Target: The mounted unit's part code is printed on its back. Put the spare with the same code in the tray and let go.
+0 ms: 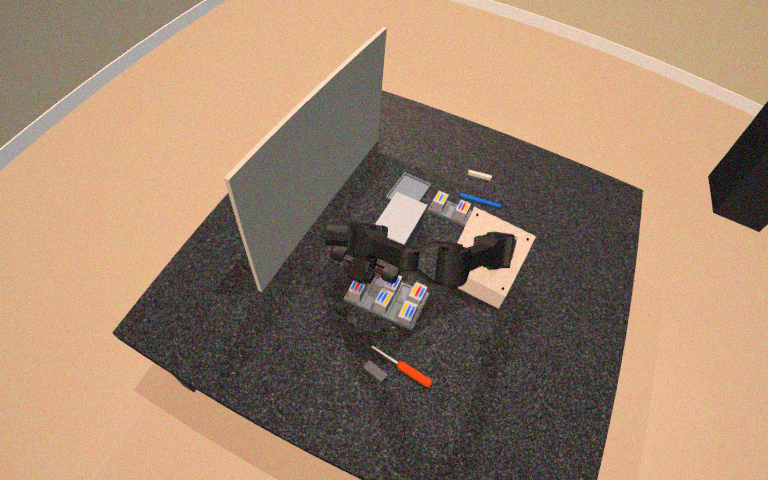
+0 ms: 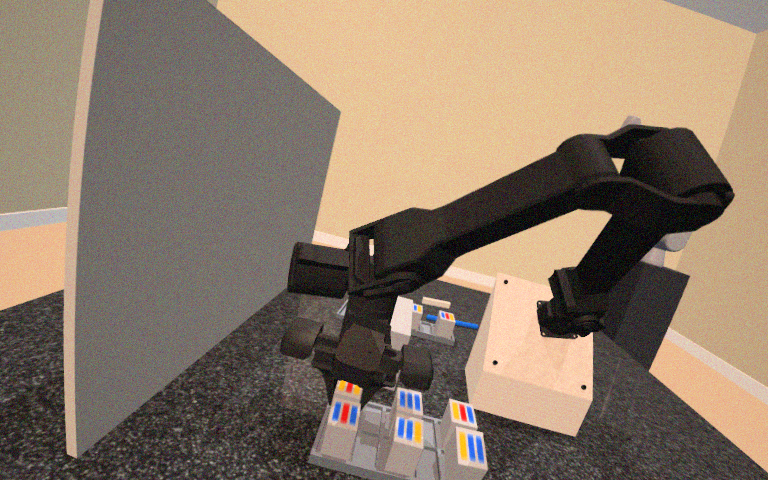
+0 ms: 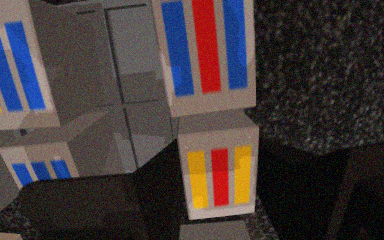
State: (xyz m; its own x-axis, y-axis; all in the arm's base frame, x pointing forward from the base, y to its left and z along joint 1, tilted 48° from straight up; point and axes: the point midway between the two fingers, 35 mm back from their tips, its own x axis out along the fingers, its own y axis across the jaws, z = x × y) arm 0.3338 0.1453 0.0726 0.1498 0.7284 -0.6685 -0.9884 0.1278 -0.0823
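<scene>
Right now my gripper tip is 360 mm to the left of the grey tray and 10 mm above it. Round my gripper tip: blue pen: 230 mm behind, 420 mm to the right, 10 mm below; then tall grey panel: 220 mm ahead, 190 mm to the right, 210 mm above.
</scene>
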